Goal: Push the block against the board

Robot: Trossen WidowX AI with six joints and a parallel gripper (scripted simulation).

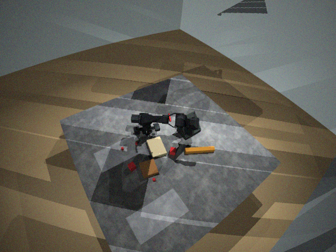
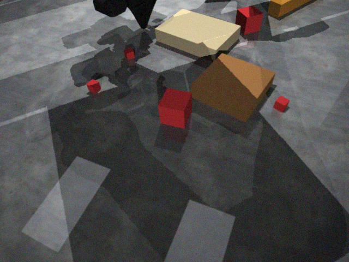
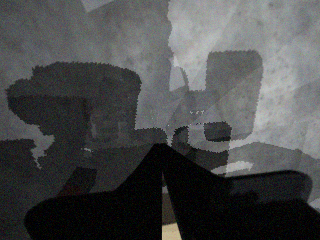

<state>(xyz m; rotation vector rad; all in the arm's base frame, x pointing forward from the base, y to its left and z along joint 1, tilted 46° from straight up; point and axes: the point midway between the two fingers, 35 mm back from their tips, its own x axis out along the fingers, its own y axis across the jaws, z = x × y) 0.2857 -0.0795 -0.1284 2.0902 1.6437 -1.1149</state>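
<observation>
My gripper tip is now 13 cm to the right of the cream rectangular board, 1 cm below it and 1 cm short of it. From my gripper tip the other things lie so: red stick (26 cm behind, 4 cm to the right); then long orange bar (34 cm to the left, 23 cm behind, 1 cm above); then brown square block (23 cm to the left, 15 cm ahead, 1 cm above).
</observation>
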